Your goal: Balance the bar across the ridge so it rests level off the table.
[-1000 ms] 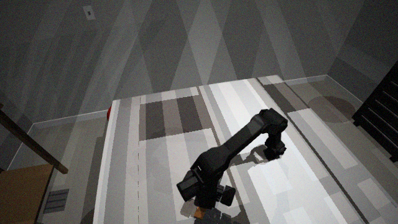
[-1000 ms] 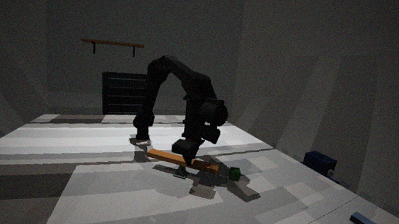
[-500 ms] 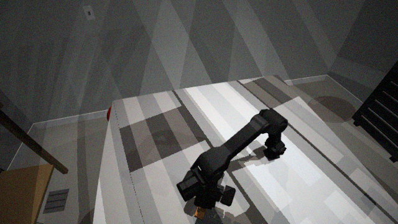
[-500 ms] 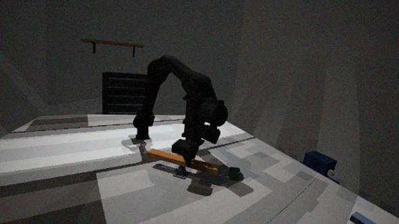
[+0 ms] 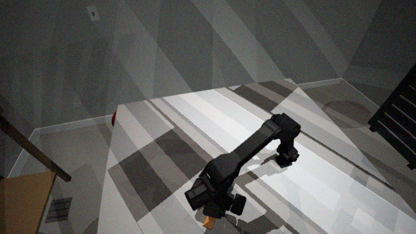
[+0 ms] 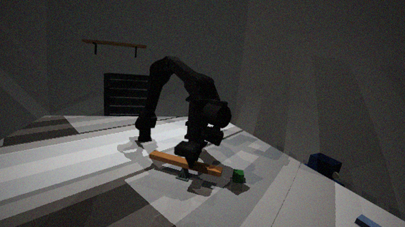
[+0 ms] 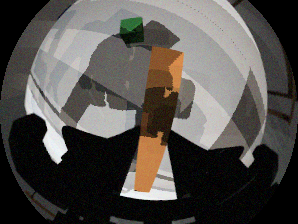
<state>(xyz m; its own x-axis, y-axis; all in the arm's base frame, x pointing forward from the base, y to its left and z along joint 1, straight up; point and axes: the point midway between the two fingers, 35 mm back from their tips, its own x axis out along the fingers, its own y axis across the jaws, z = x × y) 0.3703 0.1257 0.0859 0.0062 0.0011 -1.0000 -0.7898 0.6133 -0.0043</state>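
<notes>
Right now my gripper tip is 2 cm to the left of the orange wooden bar and 2 cm past it. The rest, counted from my gripper tip: green cube 15 cm to the left, 5 cm ahead, 4 cm below.
</notes>
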